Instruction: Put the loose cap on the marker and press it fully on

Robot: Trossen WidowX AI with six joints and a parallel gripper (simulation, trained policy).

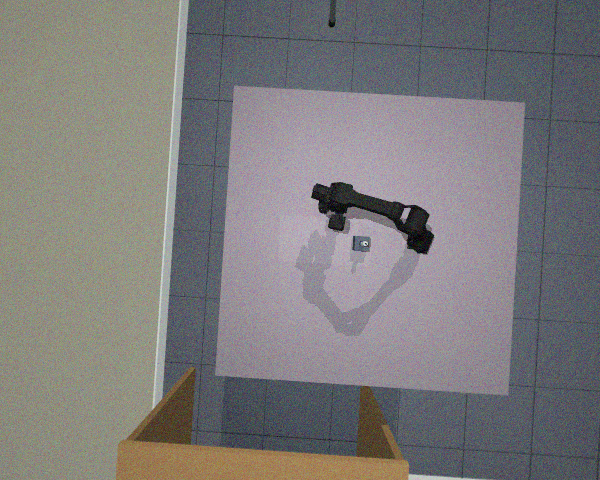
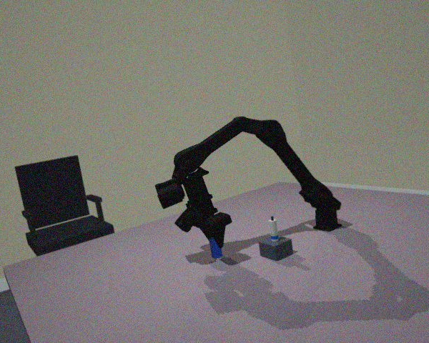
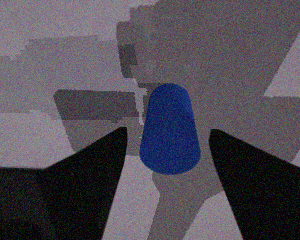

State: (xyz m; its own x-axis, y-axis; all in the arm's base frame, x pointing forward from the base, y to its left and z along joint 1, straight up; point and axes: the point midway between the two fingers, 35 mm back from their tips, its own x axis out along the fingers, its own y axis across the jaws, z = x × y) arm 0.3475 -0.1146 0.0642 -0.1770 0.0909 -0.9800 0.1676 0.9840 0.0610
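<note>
Now: gripper tip right at the blue cap. The rest, counted from my gripper tip: dark holder block: 10 cm behind, 13 cm to the left, 1 cm below.
</note>
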